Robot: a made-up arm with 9 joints. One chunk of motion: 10 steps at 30 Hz.
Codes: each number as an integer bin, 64 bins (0 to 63) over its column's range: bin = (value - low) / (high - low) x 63, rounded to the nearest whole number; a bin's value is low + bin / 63 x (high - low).
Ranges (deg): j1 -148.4..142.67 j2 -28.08..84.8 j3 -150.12..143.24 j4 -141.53..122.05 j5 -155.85..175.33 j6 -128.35..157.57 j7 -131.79..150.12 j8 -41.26..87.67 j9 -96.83..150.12
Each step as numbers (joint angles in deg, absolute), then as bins.
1 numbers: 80.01 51.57 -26.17 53.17 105.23 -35.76 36.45 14.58 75.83
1 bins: 49 44 27 47 50 20 38 27 44
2 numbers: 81.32 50.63 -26.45 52.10 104.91 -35.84 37.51 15.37 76.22
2 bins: 50 44 27 46 50 20 38 28 44
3 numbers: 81.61 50.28 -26.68 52.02 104.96 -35.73 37.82 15.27 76.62
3 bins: 50 44 27 46 50 20 38 28 44
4 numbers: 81.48 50.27 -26.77 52.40 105.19 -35.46 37.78 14.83 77.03
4 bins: 50 44 26 46 50 20 38 27 44
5 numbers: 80.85 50.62 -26.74 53.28 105.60 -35.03 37.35 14.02 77.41
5 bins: 50 44 26 47 50 21 38 27 44
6 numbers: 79.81 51.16 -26.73 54.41 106.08 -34.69 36.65 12.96 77.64
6 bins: 49 44 26 47 50 21 38 26 45
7 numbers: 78.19 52.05 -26.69 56.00 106.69 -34.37 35.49 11.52 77.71
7 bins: 49 45 27 47 50 21 37 26 45
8 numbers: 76.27 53.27 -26.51 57.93 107.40 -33.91 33.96 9.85 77.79
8 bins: 49 45 27 48 50 21 37 25 45
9 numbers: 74.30 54.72 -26.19 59.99 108.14 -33.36 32.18 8.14 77.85
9 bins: 48 46 27 48 50 21 37 24 45
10 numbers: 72.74 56.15 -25.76 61.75 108.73 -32.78 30.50 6.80 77.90
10 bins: 48 47 27 49 50 21 36 23 45
